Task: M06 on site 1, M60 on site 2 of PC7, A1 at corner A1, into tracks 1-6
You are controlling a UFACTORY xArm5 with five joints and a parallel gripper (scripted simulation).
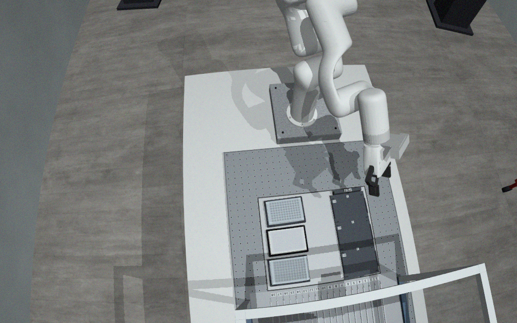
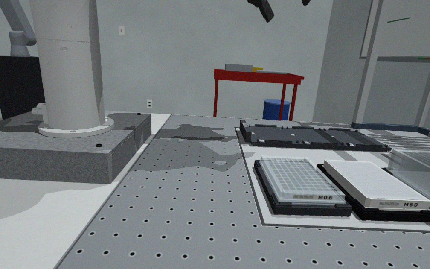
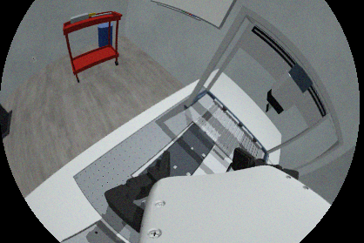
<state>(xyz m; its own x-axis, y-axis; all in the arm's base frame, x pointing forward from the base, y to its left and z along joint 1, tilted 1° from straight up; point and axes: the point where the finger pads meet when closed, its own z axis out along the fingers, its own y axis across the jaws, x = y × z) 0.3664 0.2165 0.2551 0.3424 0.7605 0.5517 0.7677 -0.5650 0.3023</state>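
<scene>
My gripper is now 140 mm short of the plate nest S2, 240 mm to the left of it and 290 mm above it. The rest, counted from my hand: plate nest S1 (30 mm ahead, 260 mm to the right, 290 mm below); plate carrier PC7 (100 mm ahead, 10 mm to the left, 280 mm below); plate M06 (30 mm ahead, 260 mm to the right, 280 mm below).
</scene>
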